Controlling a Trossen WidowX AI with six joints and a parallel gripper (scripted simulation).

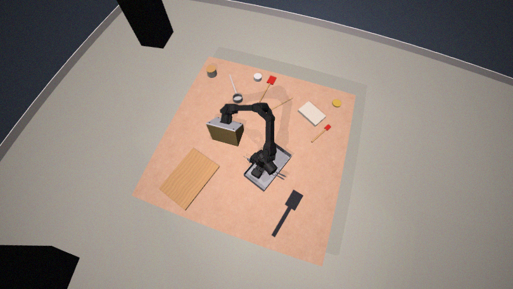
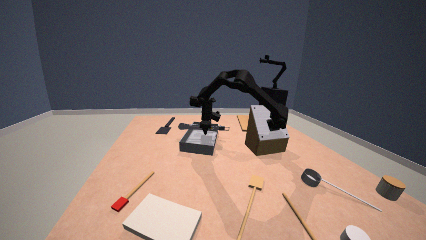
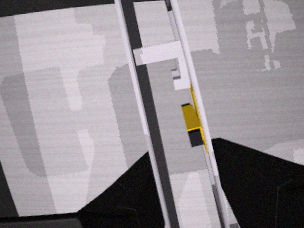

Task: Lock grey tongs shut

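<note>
Now: the roasting tin 3 cm to the left of my gripper tip and 3 cm ahead of it. Also, from my gripper tip: yellow slider: 4 cm above, 3 cm behind, 1 cm to the left; then wooden board: 46 cm behind, 17 cm to the right, 2 cm below; then black spatula: 23 cm to the right, 22 cm ahead, 3 cm below.
</note>
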